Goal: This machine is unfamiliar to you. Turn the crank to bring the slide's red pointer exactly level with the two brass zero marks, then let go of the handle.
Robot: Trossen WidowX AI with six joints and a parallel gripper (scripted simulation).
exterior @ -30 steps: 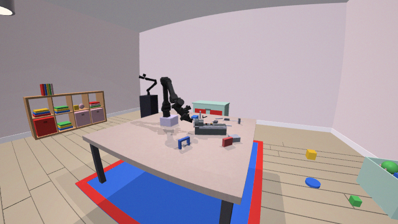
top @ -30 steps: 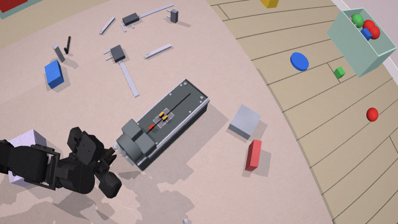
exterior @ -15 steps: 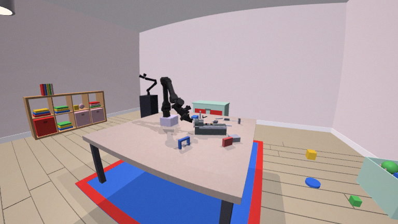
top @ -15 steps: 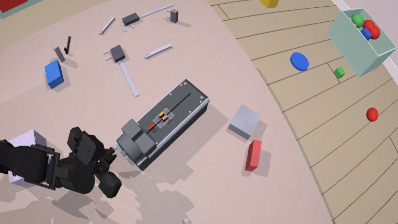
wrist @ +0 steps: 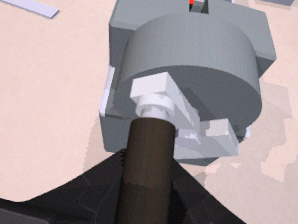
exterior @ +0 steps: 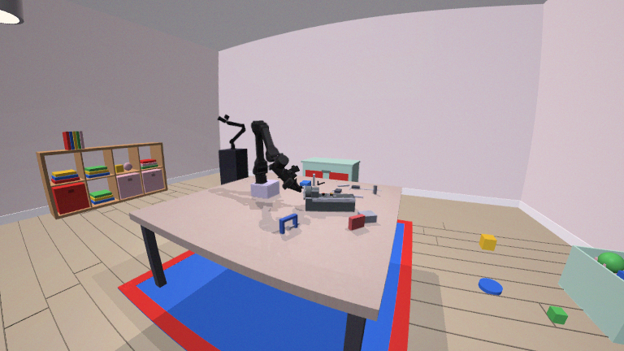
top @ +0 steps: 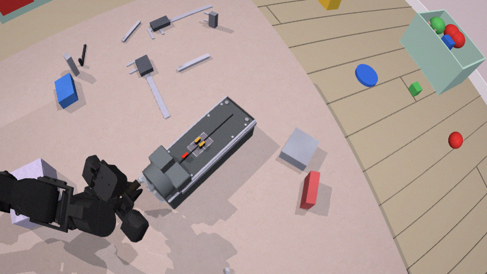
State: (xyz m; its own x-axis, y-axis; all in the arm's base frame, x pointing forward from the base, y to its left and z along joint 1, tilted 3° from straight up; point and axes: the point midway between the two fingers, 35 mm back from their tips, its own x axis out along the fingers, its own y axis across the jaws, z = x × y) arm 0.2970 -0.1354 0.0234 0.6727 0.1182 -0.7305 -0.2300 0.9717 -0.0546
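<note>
Right now my gripper tip is 20 mm past the dark brown crank handle and 20 mm below it. Round my gripper tip: red pointer: 120 mm ahead, 10 mm to the left, 10 mm below; then red block: 320 mm ahead, 180 mm to the right, 60 mm below; then grey block: 360 mm ahead, 80 mm to the right, 70 mm below.
</note>
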